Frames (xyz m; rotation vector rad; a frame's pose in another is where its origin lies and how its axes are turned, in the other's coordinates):
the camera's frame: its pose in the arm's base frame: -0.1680 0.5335 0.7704 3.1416 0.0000 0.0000
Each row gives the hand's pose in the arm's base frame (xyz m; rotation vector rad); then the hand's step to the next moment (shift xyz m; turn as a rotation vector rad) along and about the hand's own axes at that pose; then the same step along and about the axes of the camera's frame.
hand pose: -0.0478 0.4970 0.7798 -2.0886 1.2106 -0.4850
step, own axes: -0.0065 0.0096 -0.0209 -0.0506 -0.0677 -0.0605
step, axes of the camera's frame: -0.0219 0.0053 -0.0081 -0.0202 -0.0455 -0.0912
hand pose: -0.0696 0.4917 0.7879 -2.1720 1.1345 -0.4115
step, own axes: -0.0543 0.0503 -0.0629 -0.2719 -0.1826 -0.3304
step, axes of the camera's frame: -0.0961 0.0018 -0.0141 -0.2227 -0.1668 -0.3729
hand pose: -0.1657 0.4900 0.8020 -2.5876 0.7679 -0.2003
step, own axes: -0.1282 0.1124 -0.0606 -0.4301 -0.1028 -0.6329
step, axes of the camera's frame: -0.1772 0.0364 -0.0026 -0.4707 -0.0837 -0.6063
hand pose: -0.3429 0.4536 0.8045 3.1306 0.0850 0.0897
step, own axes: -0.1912 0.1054 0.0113 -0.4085 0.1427 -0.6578
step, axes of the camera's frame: -0.1843 0.1157 0.0211 -0.4373 0.1601 -0.6349
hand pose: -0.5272 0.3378 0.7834 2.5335 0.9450 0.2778
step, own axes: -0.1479 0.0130 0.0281 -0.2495 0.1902 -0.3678
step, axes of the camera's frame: -0.0941 0.1155 0.0250 -0.1965 0.1786 -0.4039
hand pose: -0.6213 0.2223 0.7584 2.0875 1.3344 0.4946
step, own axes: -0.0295 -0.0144 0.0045 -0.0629 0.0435 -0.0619
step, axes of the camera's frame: -0.0196 0.0236 0.0126 -0.0341 0.0526 -0.0758
